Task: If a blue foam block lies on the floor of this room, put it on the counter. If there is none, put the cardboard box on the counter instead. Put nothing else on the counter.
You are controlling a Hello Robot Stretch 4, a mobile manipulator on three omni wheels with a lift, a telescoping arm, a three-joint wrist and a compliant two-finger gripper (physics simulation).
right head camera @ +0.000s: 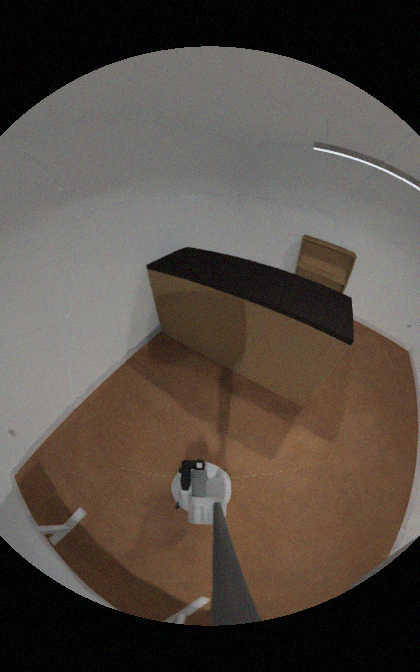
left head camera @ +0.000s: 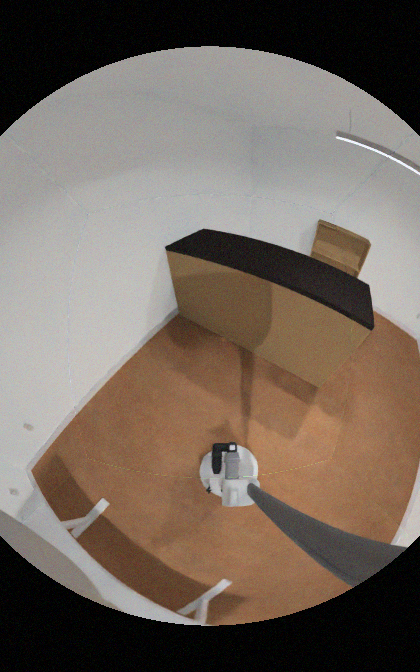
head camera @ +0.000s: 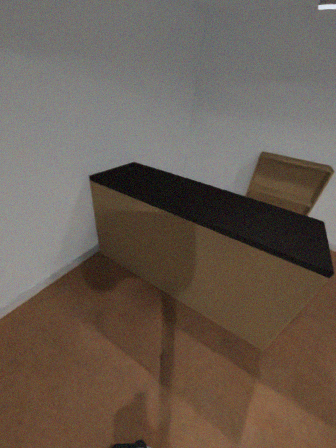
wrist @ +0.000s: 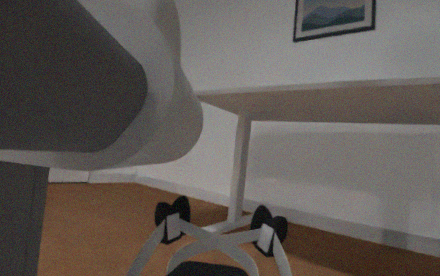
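The counter [head camera: 215,205] [left head camera: 280,265] [right head camera: 250,280] has a black top and a light wooden body. It stands ahead of the robot, with its far left end by the wall. Nothing shows on its top. Neither a blue foam block nor a cardboard box shows in these views; the floor behind the counter is hidden. My gripper [wrist: 221,216] is open and empty in the wrist view, its two black-tipped fingers apart above the floor. It is near the robot's base, away from the counter.
A brown open-fronted wooden shelf unit [head camera: 299,160] [left head camera: 345,233] [right head camera: 330,246] is at the wall behind the counter. A white table [wrist: 325,102] with white legs stands by the opposite wall, under a framed picture [wrist: 332,17]. The robot's dark mast [left head camera: 310,530] [right head camera: 227,565] blocks part of the floor.
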